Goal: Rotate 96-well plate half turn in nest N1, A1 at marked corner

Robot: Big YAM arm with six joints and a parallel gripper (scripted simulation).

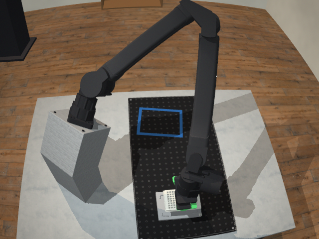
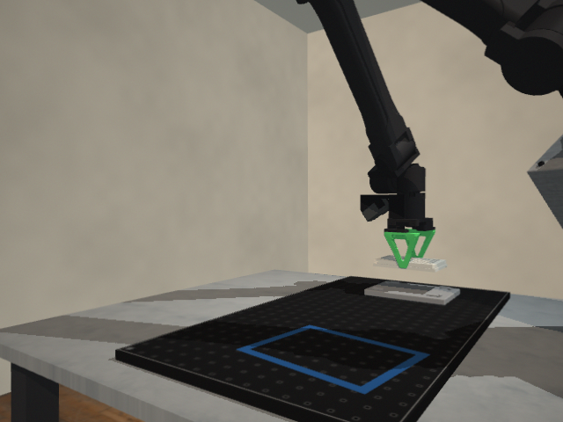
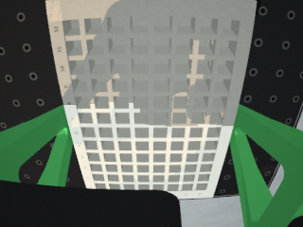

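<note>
Right now my hand is 60 mm above the grey plate nest N1. Also, from my hand: A1 mark: 80 mm ahead, 60 mm below, 40 mm to the right; then white 96-well plate: right at my hand.
</note>
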